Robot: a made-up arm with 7 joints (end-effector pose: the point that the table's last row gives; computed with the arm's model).
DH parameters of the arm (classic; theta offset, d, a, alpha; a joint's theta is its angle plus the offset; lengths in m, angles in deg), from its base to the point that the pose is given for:
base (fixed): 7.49 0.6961 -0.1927 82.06
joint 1: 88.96 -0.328 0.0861 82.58
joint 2: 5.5 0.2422 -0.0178 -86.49
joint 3: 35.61 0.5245 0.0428 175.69
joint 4: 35.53 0.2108 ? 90
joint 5: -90 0.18 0.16 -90
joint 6: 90 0.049 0.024 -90
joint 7: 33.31 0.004 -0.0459 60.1
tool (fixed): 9.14 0.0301 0 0
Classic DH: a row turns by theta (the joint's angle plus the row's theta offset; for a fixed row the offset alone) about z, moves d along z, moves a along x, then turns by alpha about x.
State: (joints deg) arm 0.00 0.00 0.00 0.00 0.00 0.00 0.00
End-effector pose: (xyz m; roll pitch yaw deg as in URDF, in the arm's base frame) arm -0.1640 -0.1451 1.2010 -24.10 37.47 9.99
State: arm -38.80 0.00 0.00 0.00 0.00 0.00 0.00
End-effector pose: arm 0.1357 -0.1215 1.0885 -24.82 75.88 3.79
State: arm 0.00 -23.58 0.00 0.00 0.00 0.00 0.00
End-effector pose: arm -0.1640 0.0789 1.3438 -54.00 37.78 -8.52
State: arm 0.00 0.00 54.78 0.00 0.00 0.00 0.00
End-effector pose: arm -0.4560 -0.1787 0.8418 -30.73 -16.90 11.25
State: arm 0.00 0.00 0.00 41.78 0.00 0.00 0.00
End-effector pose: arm 0.1649 -0.1450 1.2129 6.86 77.01 37.80
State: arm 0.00 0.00 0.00 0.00 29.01 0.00 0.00
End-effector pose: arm -0.1641 -0.0808 1.2573 -60.71 36.78 -12.59
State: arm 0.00 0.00 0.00 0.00 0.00 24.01 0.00
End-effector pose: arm -0.1718 -0.1467 1.2010 -24.10 37.47 34.00
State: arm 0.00 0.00 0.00 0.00 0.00 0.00 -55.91
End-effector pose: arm -0.1924 -0.1451 1.1604 -32.78 -17.84 8.32
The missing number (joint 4, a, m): 0.329
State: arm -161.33 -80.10 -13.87 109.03 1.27 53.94 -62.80
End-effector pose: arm -0.6593 -0.0846 -0.0433 157.43 -66.01 -144.30
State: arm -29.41 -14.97 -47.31 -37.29 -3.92 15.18 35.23
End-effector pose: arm 0.2513 0.0388 1.1528 151.70 64.83 -166.88
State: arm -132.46 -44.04 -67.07 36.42 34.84 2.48 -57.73
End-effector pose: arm -0.3843 -0.1771 -0.1278 114.33 -48.42 -150.51
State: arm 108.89 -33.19 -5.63 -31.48 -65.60 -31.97 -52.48
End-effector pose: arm -0.5655 -0.0727 0.5064 167.48 -50.59 -144.73
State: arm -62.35 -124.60 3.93 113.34 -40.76 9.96 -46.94
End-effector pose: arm 0.4036 0.5877 0.2597 -146.58 -23.18 -68.07
